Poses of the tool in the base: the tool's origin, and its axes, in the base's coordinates. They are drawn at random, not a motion.
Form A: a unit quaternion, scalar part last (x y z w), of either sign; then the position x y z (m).
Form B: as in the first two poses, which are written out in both.
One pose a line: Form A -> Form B
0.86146 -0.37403 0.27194 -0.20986 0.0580 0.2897 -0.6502 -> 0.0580 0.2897 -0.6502 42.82 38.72 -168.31
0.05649 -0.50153 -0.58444 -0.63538 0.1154 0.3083 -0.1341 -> 0.1154 0.3083 -0.1341 103.11 34.84 -53.30
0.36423 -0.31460 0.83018 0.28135 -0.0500 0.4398 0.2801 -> -0.0500 0.4398 0.2801 129.62 25.32 53.57
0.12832 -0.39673 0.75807 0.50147 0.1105 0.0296 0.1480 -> 0.1105 0.0296 0.1480 118.30 -11.73 48.23
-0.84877 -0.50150 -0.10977 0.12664 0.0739 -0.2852 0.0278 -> 0.0739 -0.2852 0.0278 -61.72 3.40 -161.00
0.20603 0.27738 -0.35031 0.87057 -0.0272 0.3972 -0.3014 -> -0.0272 0.3972 -0.3014 -50.33 19.79 36.00
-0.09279 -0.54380 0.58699 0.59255 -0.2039 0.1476 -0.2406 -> -0.2039 0.1476 -0.2406 115.25 -48.88 53.48
